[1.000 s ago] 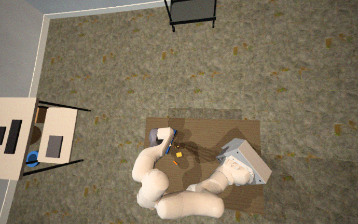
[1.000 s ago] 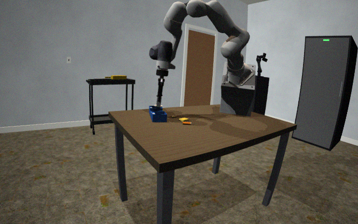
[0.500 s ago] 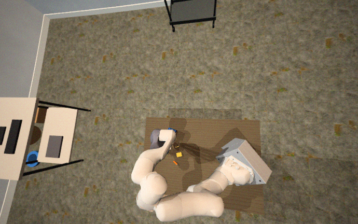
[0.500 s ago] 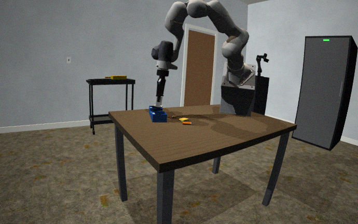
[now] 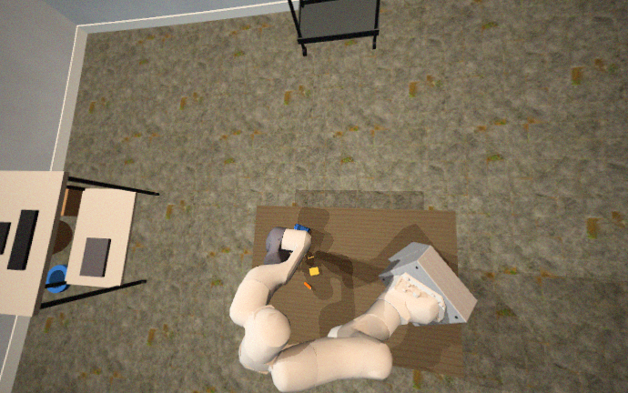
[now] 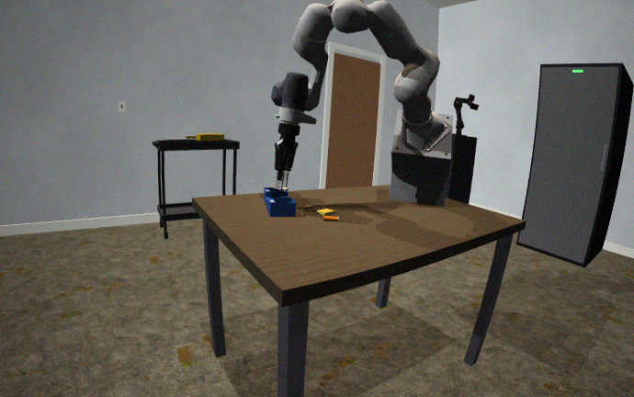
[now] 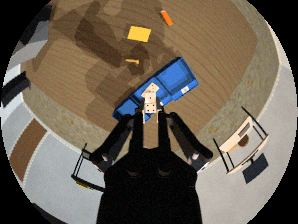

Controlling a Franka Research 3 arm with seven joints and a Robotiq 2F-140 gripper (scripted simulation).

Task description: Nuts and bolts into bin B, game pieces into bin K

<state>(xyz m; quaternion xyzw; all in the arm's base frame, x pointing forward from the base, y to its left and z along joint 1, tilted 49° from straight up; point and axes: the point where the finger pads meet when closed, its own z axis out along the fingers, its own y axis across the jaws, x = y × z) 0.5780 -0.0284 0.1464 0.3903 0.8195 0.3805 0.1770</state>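
Now: the pale beige piece 3 cm below my hand and 1 cm ahead of it. Also, from my hand: yellow block 15 cm behind, 10 cm below, 8 cm to the left; then orange piece 17 cm to the left, 14 cm behind, 9 cm below; then thin tan bolt 10 cm below, 10 cm behind, 3 cm to the left.
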